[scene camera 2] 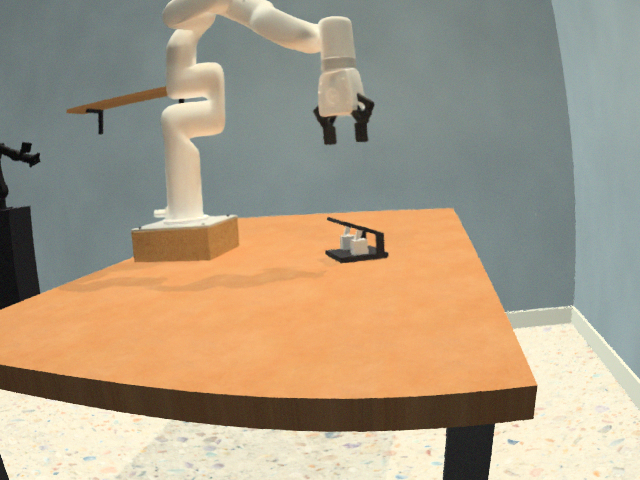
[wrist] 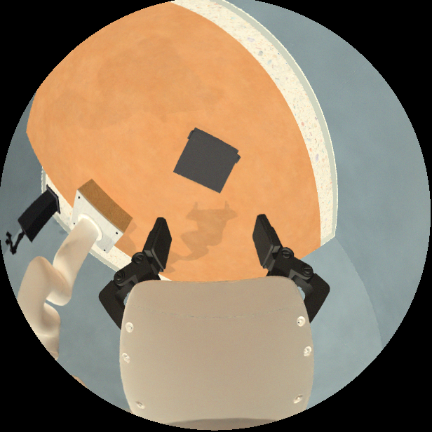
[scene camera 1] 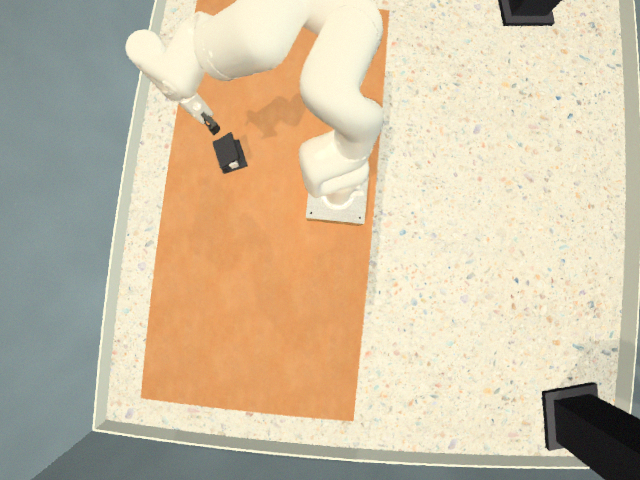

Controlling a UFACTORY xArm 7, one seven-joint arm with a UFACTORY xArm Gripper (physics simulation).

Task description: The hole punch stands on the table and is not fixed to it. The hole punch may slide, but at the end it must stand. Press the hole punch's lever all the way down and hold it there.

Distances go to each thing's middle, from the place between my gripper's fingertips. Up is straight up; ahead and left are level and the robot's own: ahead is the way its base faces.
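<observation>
With the flat black lever (wrist: 203,160) as my reference, my hand is 180 mm above it, 10 mm short of it and 10 mm to the right of it. Then there is the black hole punch (scene camera 2: 350,250), which is 200 mm below my hand, 10 mm ahead of it and 10 mm to the left of it.
</observation>
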